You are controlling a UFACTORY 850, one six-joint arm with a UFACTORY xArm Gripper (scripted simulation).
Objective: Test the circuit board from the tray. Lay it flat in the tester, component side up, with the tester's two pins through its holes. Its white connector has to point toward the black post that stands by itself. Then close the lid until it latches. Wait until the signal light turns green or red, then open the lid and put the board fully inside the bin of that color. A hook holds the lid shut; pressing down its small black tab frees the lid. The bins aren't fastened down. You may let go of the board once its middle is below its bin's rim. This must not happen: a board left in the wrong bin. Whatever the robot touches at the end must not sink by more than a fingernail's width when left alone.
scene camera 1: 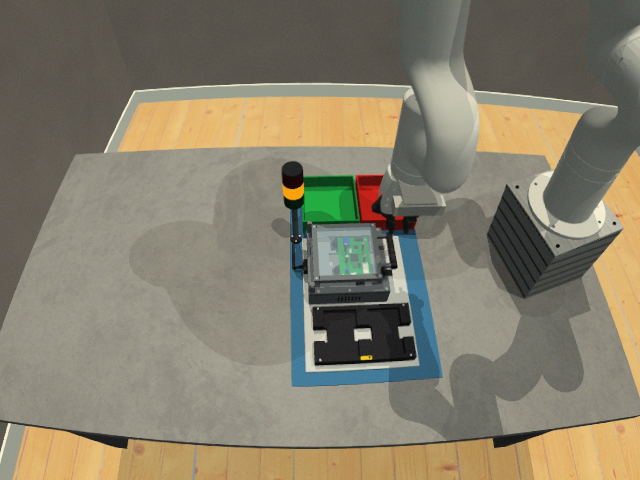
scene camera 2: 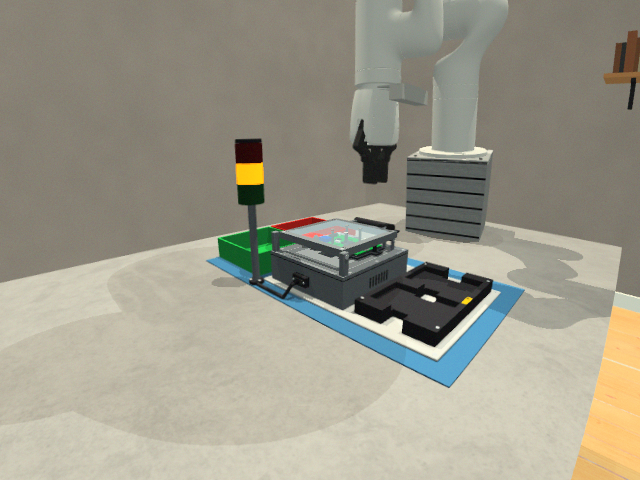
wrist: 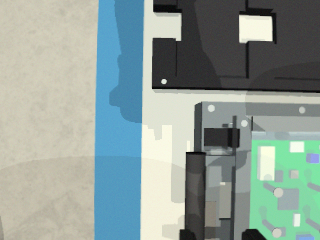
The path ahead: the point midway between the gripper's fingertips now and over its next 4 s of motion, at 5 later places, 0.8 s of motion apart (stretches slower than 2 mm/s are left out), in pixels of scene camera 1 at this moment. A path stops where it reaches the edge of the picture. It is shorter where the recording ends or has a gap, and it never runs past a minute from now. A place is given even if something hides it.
The gripper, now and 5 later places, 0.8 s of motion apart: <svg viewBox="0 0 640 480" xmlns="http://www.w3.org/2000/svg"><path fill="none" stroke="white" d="M397 228L397 227L398 225L399 232L401 251L395 267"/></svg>
